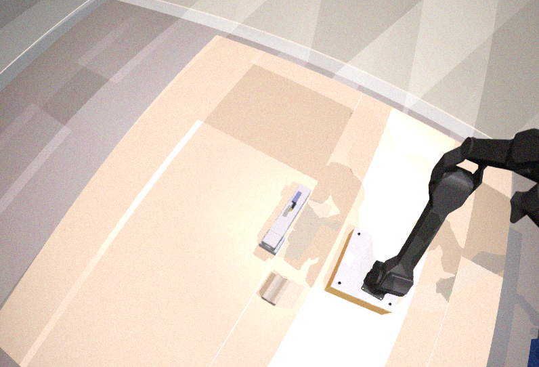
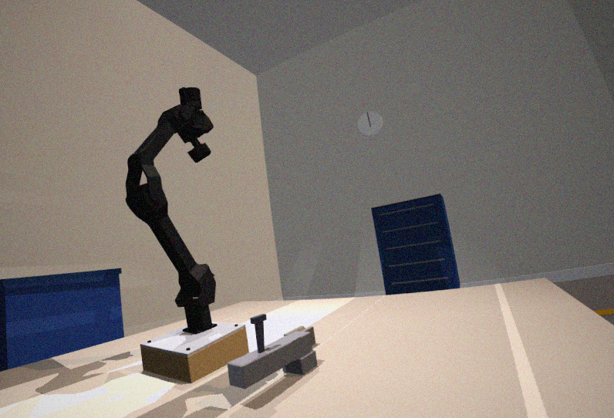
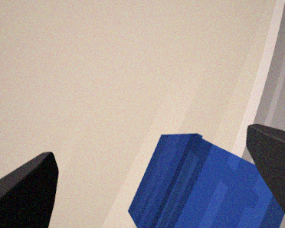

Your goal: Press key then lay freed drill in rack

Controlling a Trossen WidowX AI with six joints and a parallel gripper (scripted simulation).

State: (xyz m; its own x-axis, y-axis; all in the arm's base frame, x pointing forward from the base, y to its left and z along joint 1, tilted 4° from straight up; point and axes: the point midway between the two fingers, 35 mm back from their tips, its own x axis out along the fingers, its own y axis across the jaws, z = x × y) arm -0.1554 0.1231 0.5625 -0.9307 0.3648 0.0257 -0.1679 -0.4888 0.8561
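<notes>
Now: gripper tip 54 cm above the dark key, 46 cm short of it and 16 cm to the left of it. From my gripper tip the other things lie so: grey housing 60 cm below, 46 cm ahead, 13 cm to the right.
</notes>
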